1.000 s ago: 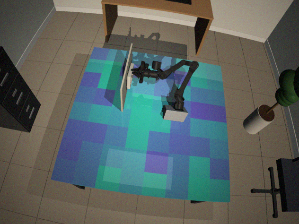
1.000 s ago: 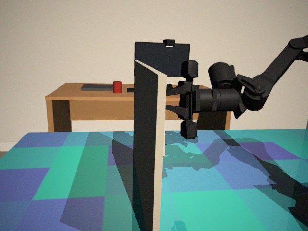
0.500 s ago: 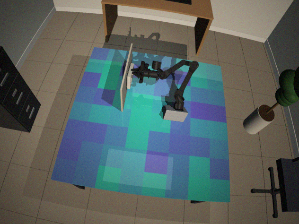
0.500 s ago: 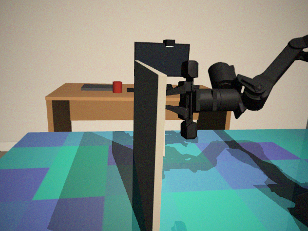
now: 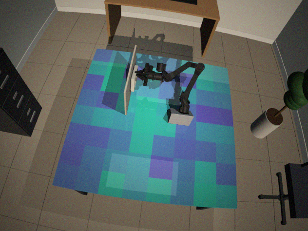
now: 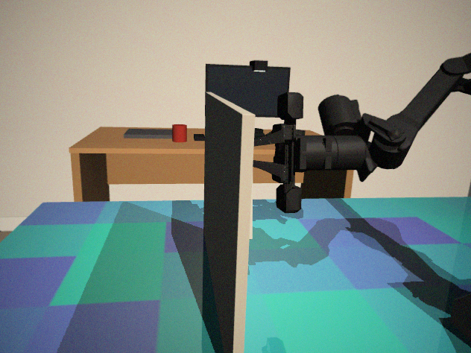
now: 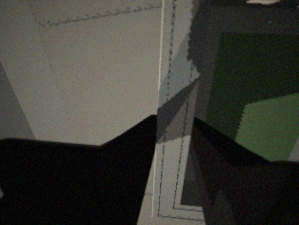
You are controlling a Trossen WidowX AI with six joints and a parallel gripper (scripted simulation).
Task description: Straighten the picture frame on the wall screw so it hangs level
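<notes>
My gripper tip is 1 cm short of the picture frame and 5 cm above it. Round my gripper tip: wall panel 2 cm ahead, 1 cm to the left, 7 cm below.
</notes>
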